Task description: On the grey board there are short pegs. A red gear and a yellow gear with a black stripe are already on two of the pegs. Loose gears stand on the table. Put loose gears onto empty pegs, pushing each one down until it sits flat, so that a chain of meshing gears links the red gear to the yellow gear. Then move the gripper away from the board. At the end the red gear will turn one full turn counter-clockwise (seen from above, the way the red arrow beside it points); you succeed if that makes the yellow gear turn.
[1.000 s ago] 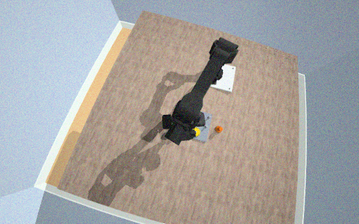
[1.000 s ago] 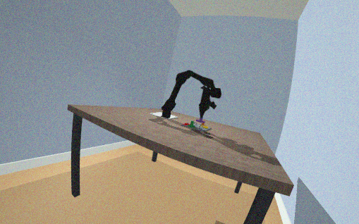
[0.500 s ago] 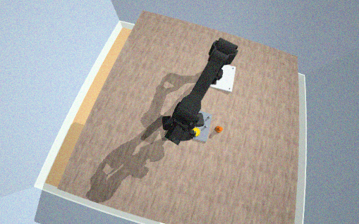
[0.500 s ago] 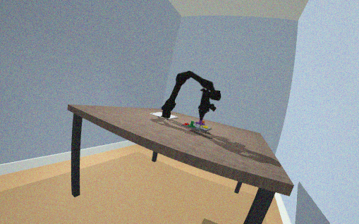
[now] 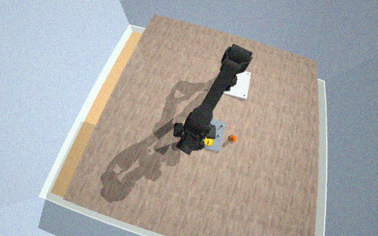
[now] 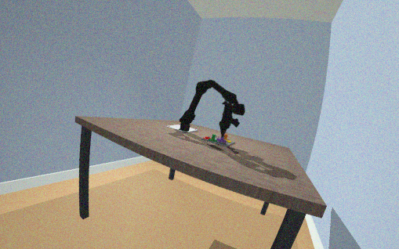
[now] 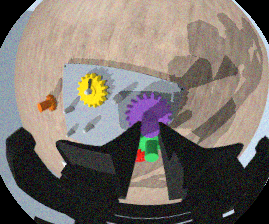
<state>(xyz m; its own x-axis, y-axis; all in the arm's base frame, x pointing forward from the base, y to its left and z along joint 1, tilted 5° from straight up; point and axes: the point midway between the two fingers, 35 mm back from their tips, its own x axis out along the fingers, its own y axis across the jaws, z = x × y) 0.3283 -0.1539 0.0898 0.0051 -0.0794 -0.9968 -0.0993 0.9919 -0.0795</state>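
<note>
Now: gripper tip 1 cm above the purple gear. From my gripper tip the other things lie so: green gear (5 cm behind, 1 cm to the right, 2 cm below); red gear (9 cm behind, 1 cm to the left, 3 cm below); yellow gear (3 cm ahead, 9 cm to the left, 3 cm below).
</note>
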